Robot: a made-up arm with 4 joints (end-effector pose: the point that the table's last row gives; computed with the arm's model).
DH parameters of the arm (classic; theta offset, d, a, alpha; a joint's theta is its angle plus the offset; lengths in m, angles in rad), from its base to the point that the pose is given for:
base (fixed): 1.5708 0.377 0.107 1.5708
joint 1: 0 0.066 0.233 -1.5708
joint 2: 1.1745 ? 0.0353 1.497
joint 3: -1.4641 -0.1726 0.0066 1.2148
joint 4: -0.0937 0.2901 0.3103 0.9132
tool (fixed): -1.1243 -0.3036 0 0
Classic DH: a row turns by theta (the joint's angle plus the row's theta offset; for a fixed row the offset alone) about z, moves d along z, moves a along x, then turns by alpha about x.
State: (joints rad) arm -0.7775 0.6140 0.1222 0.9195
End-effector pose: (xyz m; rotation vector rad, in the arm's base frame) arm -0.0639 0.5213 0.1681 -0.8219 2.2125 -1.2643
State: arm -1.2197 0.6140 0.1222 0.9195
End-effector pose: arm -0.0639 0.3921 0.0109 -0.9774 1.9550 -1.7859
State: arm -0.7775 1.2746 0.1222 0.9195
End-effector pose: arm -0.1647 0.4332 0.2548 -1.6548 2.1485 -0.9055
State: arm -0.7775 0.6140 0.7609 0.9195
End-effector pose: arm -0.0723 0.5418 0.1951 0.7400 -2.5270 1.3937
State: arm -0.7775 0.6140 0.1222 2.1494
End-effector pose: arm 0.1503 0.6224 0.5540 0.1068 3.0023 -0.0661
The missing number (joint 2, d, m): 0.1553
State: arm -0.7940 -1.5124 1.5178 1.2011
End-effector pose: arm 0.2631 0.3405 0.4307 2.2030 2.0844 0.2376
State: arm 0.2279 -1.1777 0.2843 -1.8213
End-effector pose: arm -0.4039 0.2313 0.3183 1.1003 -1.0505 2.0920
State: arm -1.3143 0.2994 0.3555 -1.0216
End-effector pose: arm -0.0134 -0.1494 0.3399 1.7886 0.4912 2.5286
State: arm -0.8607 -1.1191 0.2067 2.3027
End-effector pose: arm 0.0124 0.5359 0.6236 1.3381 1.3564 0.0931
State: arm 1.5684 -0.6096 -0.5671 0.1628
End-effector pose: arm 0.2297 0.2088 0.5903 1.1782 2.7994 -0.4425
